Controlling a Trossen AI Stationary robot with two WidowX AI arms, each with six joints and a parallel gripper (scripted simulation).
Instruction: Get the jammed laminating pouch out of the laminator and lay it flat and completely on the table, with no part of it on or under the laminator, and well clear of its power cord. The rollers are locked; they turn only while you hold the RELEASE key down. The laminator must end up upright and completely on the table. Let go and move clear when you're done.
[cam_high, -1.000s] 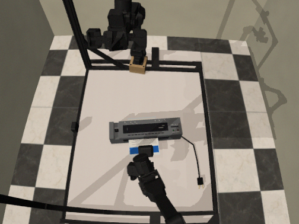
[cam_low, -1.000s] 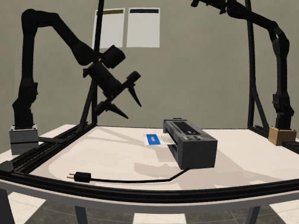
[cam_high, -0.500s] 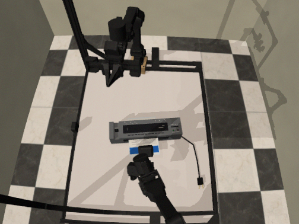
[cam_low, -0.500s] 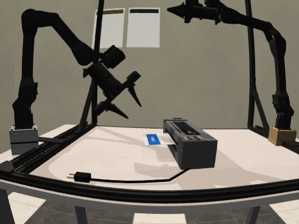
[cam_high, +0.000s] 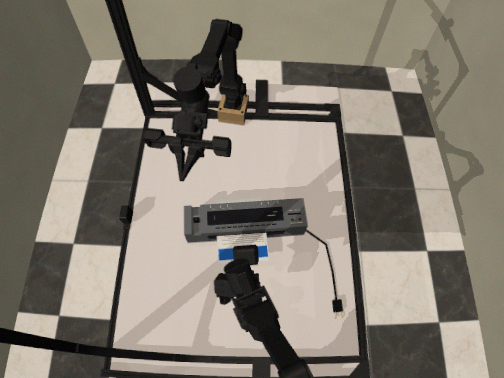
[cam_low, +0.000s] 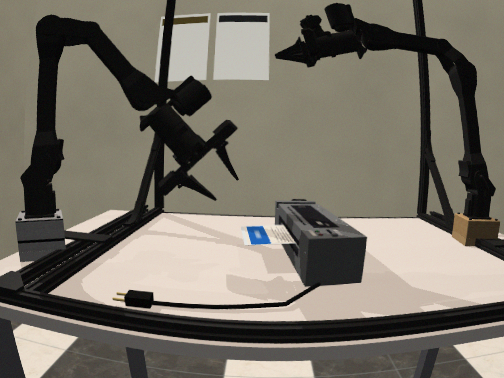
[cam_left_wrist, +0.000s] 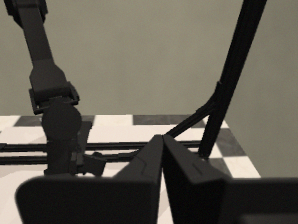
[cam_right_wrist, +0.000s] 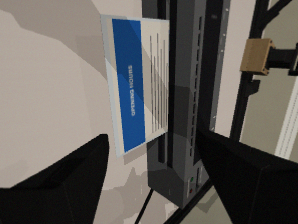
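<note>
Now: the release key 1 cm behind my left hand, 3 cm to the left of it and 36 cm below it. Round my left hand: plug: 37 cm ahead, 30 cm to the right, 43 cm below.
</note>
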